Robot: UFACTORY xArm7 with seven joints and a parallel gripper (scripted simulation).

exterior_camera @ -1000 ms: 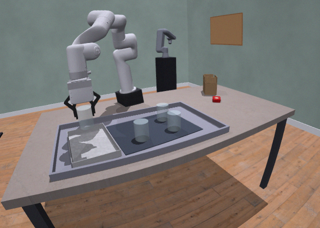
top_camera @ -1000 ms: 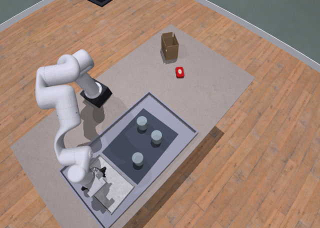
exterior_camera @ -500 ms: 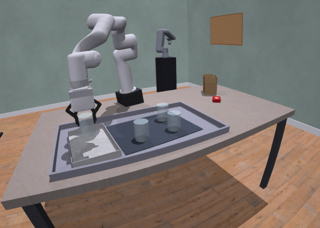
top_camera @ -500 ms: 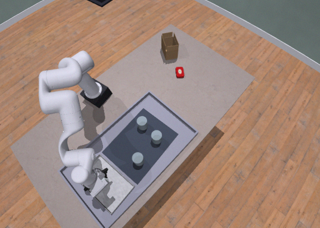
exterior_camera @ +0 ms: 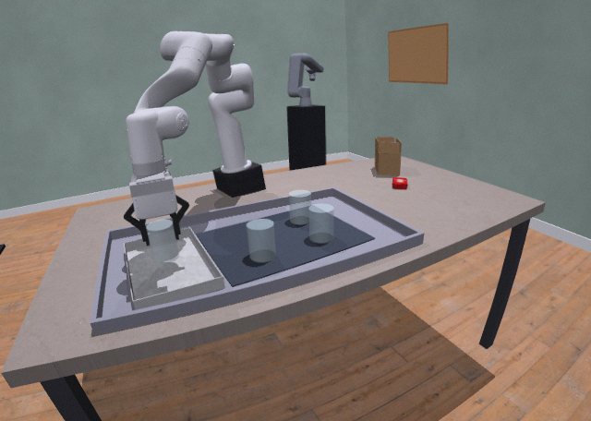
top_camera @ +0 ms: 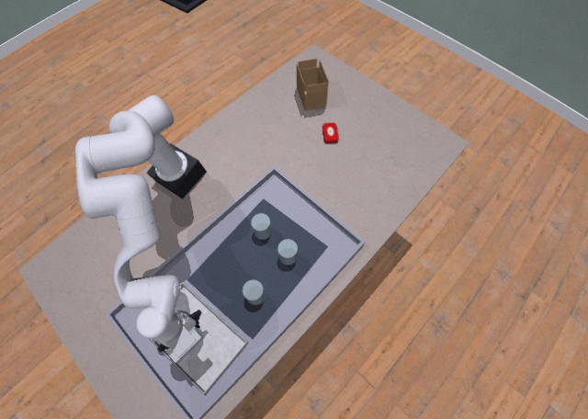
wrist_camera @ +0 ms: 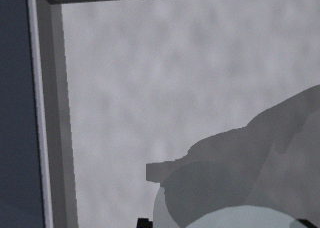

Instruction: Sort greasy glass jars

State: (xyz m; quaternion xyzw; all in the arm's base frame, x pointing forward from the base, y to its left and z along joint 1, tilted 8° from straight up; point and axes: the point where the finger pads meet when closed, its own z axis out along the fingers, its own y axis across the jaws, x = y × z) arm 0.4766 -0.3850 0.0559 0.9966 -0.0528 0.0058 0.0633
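Right now the white tray is 8 cm below my hand. Also, from my hand: dark drying mat (32 cm to the left, 9 cm below, 1 cm ahead); small red object (95 cm to the left, 10 cm behind, 8 cm below).
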